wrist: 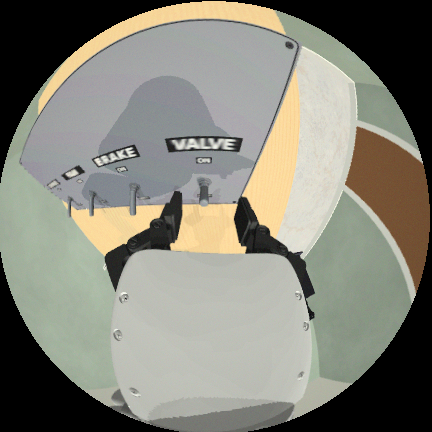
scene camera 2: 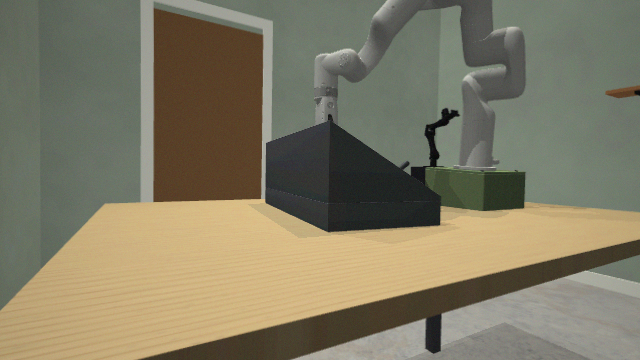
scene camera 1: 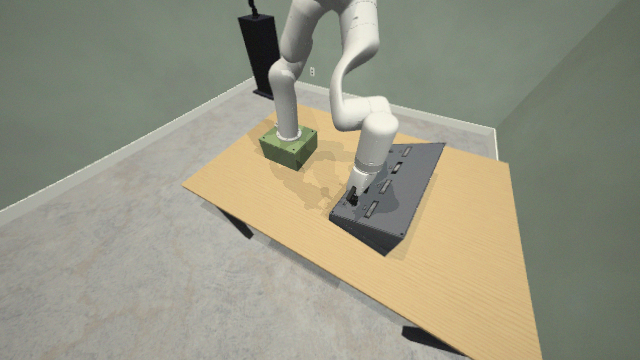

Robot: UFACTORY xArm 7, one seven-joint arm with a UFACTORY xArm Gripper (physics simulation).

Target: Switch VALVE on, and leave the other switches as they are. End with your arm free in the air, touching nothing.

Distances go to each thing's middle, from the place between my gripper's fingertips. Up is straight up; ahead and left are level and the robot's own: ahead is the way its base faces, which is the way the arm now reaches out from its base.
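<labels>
You'd find the grey sloped switch panel (scene camera 2: pixel 323 175) 18 cm to the left of my hand, 7 cm ahead of it, and 8 cm below it.
</labels>
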